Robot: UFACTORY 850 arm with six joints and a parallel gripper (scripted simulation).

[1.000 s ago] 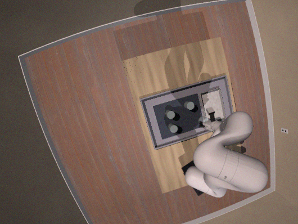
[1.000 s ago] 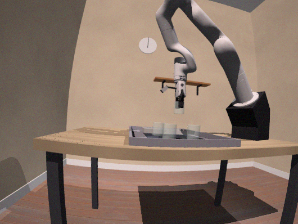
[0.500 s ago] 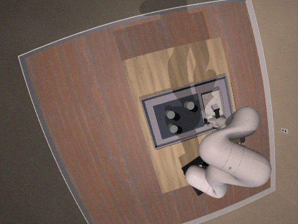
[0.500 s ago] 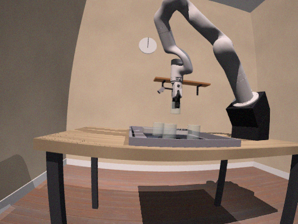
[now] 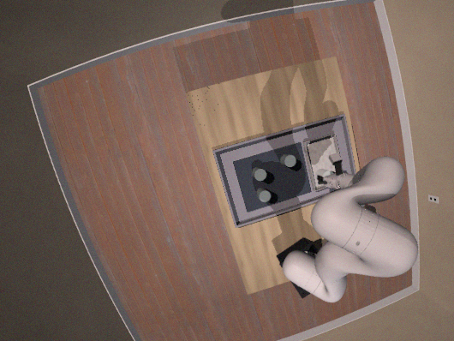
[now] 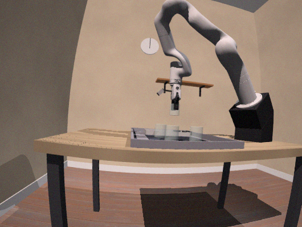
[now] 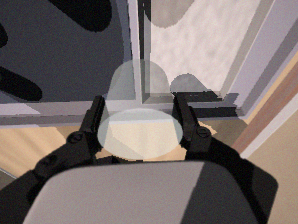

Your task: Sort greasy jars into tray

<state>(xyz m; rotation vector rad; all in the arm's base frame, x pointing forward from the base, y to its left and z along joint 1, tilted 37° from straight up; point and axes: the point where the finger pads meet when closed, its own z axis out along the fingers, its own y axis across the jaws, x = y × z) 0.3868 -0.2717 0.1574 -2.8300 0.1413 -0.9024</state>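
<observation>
My gripper is now 18 cm above the pale tray, 10 cm to the left of it and 2 cm short of it. Also, from my hand: dark drying mat: 22 cm to the left, 19 cm below, 4 cm ahead; grey steel top: 19 cm below, 11 cm to the left, 5 cm ahead.
</observation>
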